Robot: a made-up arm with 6 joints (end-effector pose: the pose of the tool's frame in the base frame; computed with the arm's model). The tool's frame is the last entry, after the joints. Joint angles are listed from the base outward.
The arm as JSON. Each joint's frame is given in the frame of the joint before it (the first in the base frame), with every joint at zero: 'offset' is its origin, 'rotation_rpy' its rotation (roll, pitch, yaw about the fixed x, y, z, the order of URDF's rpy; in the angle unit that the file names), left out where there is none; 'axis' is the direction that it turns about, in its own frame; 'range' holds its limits. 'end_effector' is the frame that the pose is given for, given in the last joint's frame.
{
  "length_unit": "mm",
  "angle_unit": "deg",
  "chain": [
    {
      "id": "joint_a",
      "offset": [
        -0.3,
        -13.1,
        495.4
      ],
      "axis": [
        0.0,
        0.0,
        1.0
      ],
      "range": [
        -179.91,
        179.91
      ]
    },
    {
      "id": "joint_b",
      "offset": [
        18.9,
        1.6,
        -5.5
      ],
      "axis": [
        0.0,
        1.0,
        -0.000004
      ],
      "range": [
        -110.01,
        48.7
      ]
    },
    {
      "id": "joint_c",
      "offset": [
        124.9,
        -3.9,
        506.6
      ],
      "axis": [
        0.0,
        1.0,
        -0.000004
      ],
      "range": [
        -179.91,
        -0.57
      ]
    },
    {
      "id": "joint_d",
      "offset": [
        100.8,
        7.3,
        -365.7
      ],
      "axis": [
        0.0,
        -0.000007,
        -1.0
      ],
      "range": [
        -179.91,
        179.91
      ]
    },
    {
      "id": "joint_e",
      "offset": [
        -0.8,
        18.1,
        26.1
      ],
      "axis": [
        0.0,
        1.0,
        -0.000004
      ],
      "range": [
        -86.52,
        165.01
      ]
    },
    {
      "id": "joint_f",
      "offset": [
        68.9,
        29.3,
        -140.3
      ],
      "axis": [
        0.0,
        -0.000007,
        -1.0
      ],
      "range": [
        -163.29,
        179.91
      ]
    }
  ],
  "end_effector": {
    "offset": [
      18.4,
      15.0,
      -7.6
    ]
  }
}
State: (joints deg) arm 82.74 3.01 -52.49 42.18 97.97 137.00
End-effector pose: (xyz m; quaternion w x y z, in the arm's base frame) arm -0.0685 0.4622 0.7404 0.7111 -0.4777 0.1946 -0.4777
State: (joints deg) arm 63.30 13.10 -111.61 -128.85 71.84 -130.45
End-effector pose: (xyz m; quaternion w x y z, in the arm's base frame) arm 0.4087 0.5187 1.1573 0.1256 0.8039 -0.4141 -0.4079
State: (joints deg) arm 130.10 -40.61 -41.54 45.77 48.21 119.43
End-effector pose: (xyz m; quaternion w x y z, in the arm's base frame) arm -0.2329 0.1598 0.9622 0.8925 0.0196 0.4433 -0.0806
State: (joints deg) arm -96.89 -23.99 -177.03 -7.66 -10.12 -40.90
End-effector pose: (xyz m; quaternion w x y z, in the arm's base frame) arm 0.1372 0.3908 1.3772 0.2395 0.9206 0.2841 -0.1201
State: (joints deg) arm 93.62 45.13 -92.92 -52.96 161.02 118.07
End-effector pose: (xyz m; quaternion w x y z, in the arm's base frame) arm 0.0342 0.6289 0.6161 0.4579 -0.6011 -0.6195 -0.2127
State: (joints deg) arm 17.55 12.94 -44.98 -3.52 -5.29 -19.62
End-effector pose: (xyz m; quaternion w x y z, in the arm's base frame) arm 0.6145 0.2635 0.6502 0.8881 -0.0129 -0.3197 0.3301
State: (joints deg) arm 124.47 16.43 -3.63 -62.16 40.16 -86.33
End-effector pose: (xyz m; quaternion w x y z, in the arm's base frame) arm -0.0982 0.1501 0.4608 0.6872 0.2402 -0.3210 -0.6059
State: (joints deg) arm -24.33 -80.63 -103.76 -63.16 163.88 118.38
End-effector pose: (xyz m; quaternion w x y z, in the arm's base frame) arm -0.4959 0.1184 0.9107 0.2256 -0.0745 0.1425 0.9609
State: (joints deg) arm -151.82 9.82 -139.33 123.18 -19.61 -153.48
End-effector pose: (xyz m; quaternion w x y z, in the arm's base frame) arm -0.5136 -0.1803 1.3289 0.1340 -0.8503 0.0765 -0.5032
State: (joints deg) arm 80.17 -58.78 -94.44 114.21 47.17 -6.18
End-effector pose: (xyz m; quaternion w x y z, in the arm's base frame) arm -0.0737 -0.2887 1.3895 0.1365 0.9211 0.1508 0.3319
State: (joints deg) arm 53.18 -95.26 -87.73 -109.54 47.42 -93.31
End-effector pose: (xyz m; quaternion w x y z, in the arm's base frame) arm -0.2825 -0.5342 1.0424 0.3960 -0.8774 -0.2481 0.1086
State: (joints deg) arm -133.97 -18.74 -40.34 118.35 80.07 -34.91
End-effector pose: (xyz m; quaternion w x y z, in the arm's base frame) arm -0.2607 -0.4114 0.9779 0.0990 0.1709 -0.7919 -0.5778
